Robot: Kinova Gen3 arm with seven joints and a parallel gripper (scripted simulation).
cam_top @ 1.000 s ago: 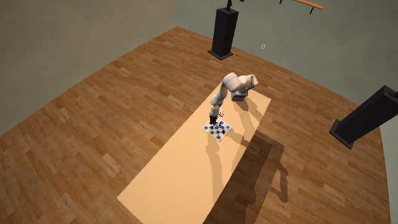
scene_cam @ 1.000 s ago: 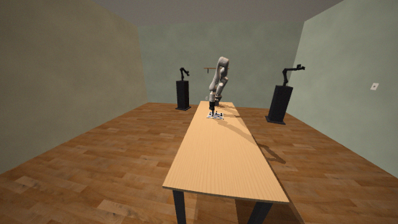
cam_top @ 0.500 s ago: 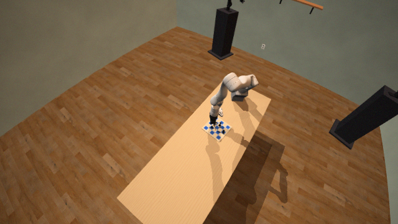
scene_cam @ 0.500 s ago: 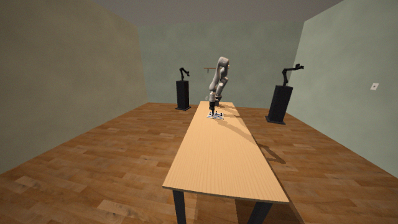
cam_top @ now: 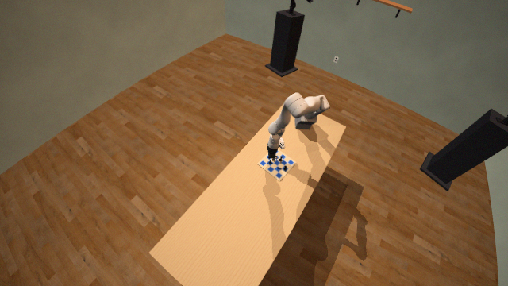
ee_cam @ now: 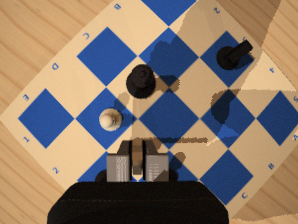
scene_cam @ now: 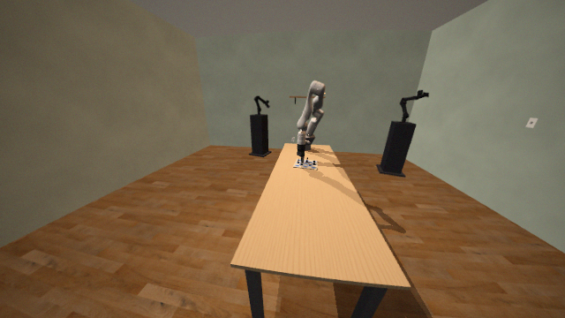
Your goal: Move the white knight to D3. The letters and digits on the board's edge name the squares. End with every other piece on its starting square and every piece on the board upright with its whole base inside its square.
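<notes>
Now: the white knight 1 cm below my hand. The rest, counted from my hand: chessboard: 4 cm to the left, 4 cm below; round white piece: 3 cm behind, 2 cm below; black piece: 4 cm behind, 4 cm to the left, 1 cm below.
</notes>
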